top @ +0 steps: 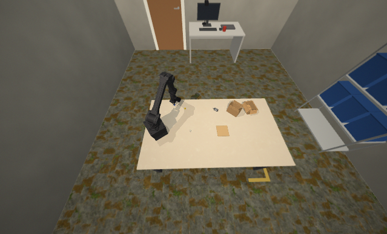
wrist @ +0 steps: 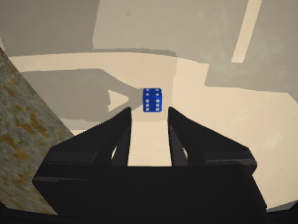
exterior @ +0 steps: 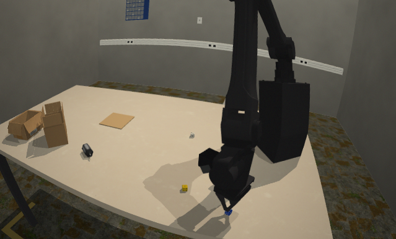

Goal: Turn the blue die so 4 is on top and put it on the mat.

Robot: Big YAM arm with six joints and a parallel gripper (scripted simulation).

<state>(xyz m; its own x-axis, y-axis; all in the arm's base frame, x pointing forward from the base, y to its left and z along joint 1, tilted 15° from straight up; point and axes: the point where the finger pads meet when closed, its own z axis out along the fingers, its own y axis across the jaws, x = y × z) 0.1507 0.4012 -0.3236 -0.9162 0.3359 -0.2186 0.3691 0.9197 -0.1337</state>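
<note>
My hand is 3 cm above the blue die. From my hand the other things lie so: mat: 63 cm ahead, 39 cm to the right, 3 cm below; yellow die: 15 cm ahead, 6 cm to the right, 3 cm below; white die: 24 cm ahead, 40 cm to the right, 3 cm below.
</note>
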